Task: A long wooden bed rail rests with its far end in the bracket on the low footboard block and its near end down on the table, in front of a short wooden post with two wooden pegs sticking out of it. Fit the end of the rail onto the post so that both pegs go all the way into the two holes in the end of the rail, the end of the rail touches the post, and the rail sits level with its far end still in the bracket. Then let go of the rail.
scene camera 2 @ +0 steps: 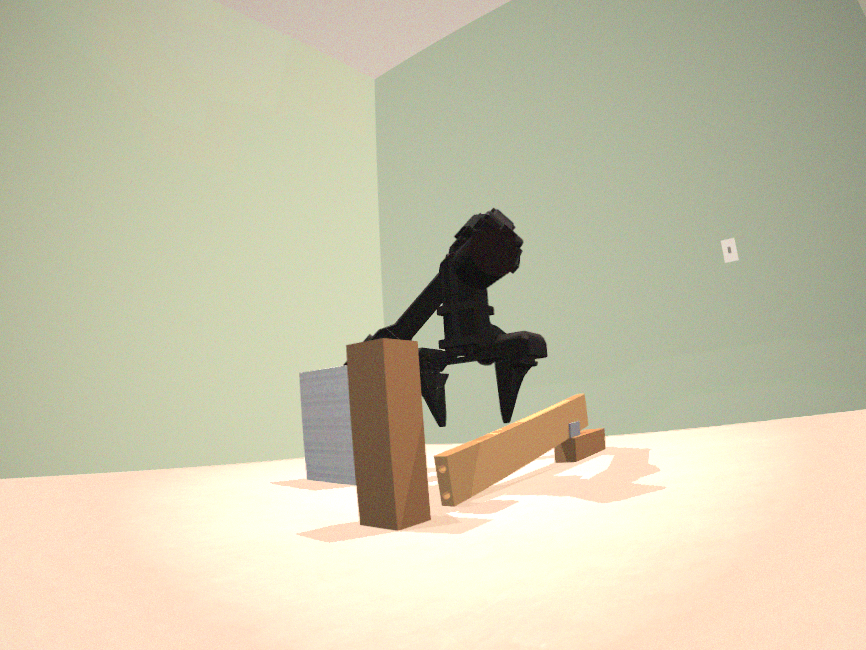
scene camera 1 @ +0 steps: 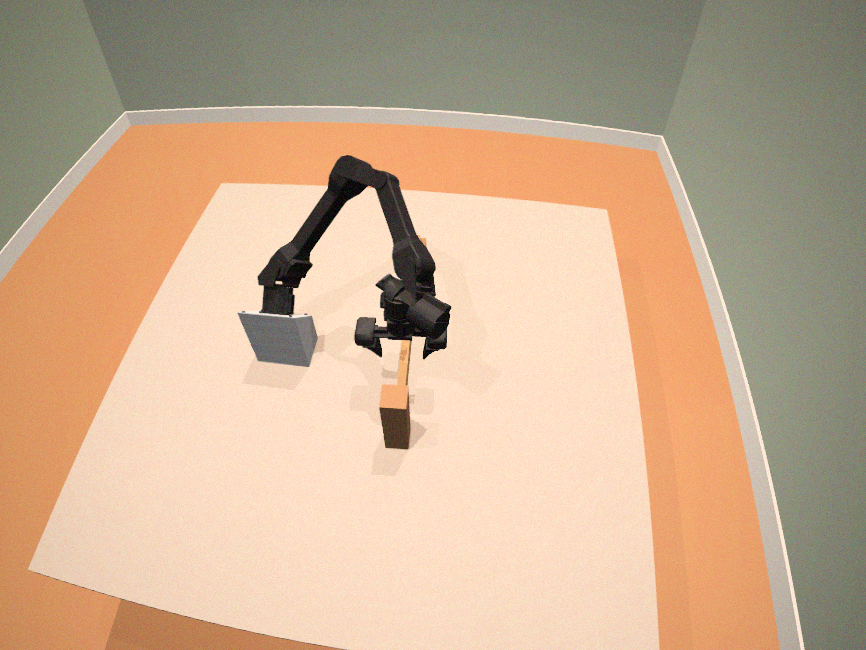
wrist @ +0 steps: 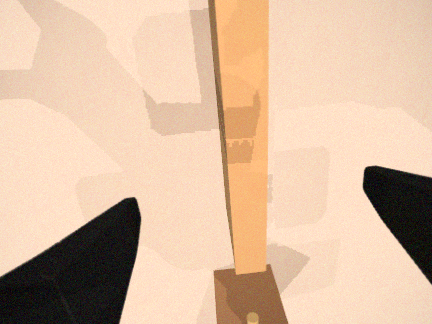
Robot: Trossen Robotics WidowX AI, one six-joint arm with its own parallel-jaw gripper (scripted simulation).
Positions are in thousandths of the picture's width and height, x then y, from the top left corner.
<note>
My gripper (scene camera 2: 547,655) is open, with nothing in its grasp. I also see a wooden bed rail (scene camera 2: 534,727) and a wooden post (scene camera 2: 446,639).
The wooden bed rail shows as well in the wrist view (wrist: 554,131). My gripper is seen too in scene camera 1 (scene camera 1: 465,548) and in the wrist view (wrist: 584,594). The wooden post is seen too in scene camera 1 (scene camera 1: 456,622).
</note>
